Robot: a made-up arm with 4 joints.
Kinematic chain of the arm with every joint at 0, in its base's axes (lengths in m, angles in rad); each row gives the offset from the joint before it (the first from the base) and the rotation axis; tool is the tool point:
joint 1: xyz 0 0 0.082 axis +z
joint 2: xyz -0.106 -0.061 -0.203 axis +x
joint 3: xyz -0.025 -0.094 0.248 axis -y
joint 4: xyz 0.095 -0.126 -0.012 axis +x
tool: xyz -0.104 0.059 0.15
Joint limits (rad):
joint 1: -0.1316..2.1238
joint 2: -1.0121..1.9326
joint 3: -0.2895..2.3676
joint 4: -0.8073..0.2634
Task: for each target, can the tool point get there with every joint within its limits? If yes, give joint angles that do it. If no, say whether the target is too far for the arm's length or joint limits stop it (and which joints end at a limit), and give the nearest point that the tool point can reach.
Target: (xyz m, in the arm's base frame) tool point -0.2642 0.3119 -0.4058
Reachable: no: joint limits stop it (at a limit: joint 1, joint 2, joint 3, joint 4) | nearest point -0.2415 -0.0855 -0.3581 | short by 0.401 m
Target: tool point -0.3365 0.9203 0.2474
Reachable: no: too far | nearest point -0.1601 0.1963 0.2012 | short by 0.747 m
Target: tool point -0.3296 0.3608 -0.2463
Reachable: no: joint limits stop it (at a limit: joint 1, joint 2) | nearest point -0.1733 0.1344 0.0743 | short by 0.422 m
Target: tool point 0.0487 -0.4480 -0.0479
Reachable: yes | joints 0.6020 1.0112 0.7503 -0.3238
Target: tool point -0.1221 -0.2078 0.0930
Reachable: yes | joints 0.5621 -0.2578 2.0537 -0.4408
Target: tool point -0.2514 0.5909 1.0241
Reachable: no: too far | nearest point -0.1415 0.1678 0.2686 | short by 0.873 m
